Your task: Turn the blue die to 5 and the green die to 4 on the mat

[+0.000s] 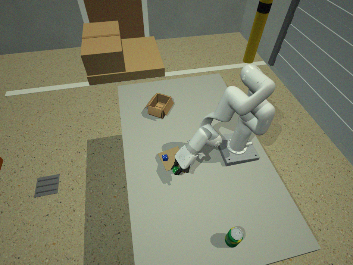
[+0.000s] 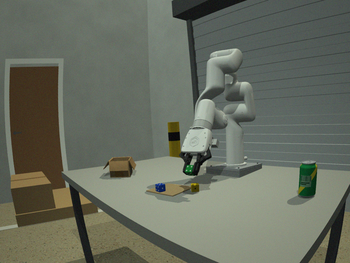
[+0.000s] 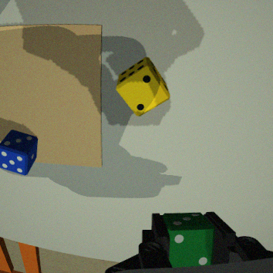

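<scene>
The green die is 1 cm below my hand. From my hand the other things lie so: yellow die 6 cm behind, 4 cm to the right, 9 cm below; then cardboard mat 1 cm behind, 14 cm to the right, 11 cm below; then blue die 3 cm ahead, 15 cm to the right, 9 cm below.
</scene>
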